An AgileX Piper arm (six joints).
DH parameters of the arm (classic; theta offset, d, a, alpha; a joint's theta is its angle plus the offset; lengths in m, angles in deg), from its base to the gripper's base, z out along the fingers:
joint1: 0 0.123 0 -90
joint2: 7.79 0 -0.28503 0
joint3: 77.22 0 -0.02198 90
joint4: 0 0.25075 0 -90
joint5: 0 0 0 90
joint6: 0 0.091 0 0
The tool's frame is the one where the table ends.
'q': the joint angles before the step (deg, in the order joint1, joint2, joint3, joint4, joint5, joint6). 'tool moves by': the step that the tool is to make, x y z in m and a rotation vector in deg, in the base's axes. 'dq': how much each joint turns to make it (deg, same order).
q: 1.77 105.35 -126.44 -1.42 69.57 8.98
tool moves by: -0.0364 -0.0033 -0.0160 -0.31 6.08 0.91
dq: -0.58 -8.93 15.01 0.98 -0.02 -1.53
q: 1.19 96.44 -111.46 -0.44 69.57 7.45
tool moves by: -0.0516 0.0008 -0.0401 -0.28 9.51 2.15
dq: 0.00 -10.97 20.59 1.27 -0.09 -2.24
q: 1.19 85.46 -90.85 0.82 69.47 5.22
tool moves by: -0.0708 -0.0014 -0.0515 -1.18 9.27 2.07
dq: 0.01 -13.17 22.71 0.03 -0.22 -2.30
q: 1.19 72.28 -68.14 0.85 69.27 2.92
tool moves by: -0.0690 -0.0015 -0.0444 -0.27 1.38 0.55
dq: -0.01 -14.39 19.54 -0.01 -3.76 -0.66
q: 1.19 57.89 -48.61 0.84 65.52 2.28
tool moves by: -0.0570 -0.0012 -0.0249 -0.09 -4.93 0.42
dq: 0.01 -15.15 12.46 -0.01 -2.23 -0.48
